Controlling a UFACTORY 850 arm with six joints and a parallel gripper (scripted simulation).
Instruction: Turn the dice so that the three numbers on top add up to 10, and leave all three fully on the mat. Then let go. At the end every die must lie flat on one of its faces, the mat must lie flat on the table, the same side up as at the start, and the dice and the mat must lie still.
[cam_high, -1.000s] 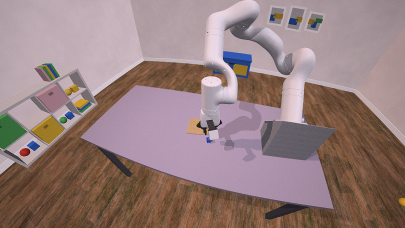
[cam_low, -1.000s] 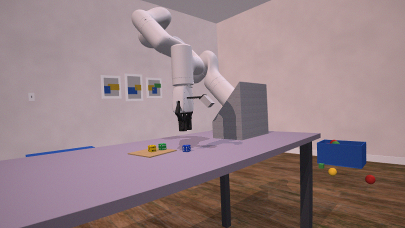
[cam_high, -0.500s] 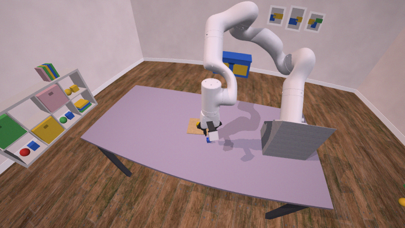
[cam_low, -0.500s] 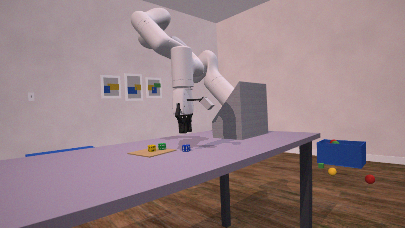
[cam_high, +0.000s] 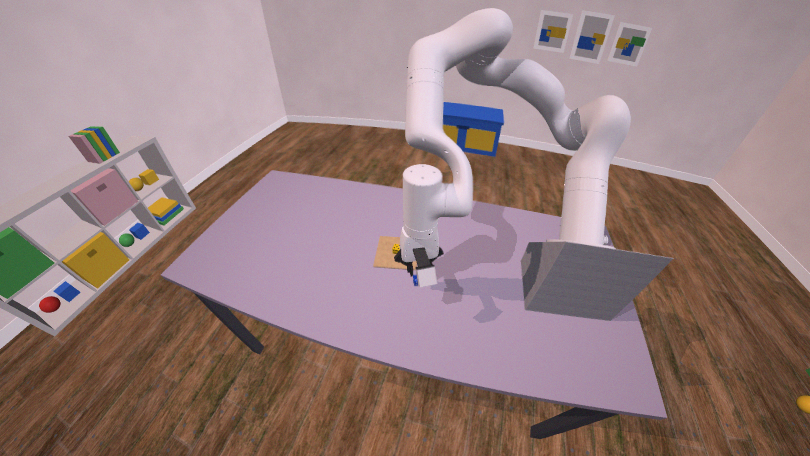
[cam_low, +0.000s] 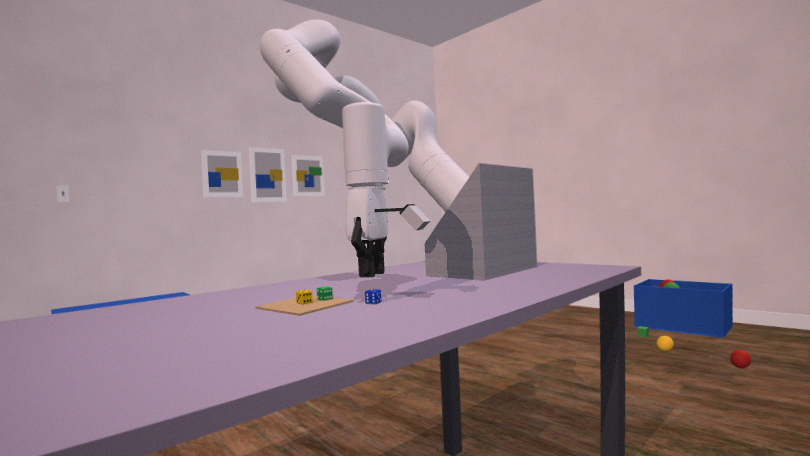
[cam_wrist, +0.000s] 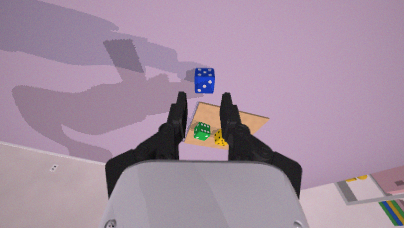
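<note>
Now: hand 6 cm above the blue die. Round my hand: tan mat (9 cm ahead, 10 cm to the right, 7 cm below); then green die (5 cm ahead, 10 cm to the right, 6 cm below); then yellow die (9 cm ahead, 11 cm to the right, 6 cm below).
</note>
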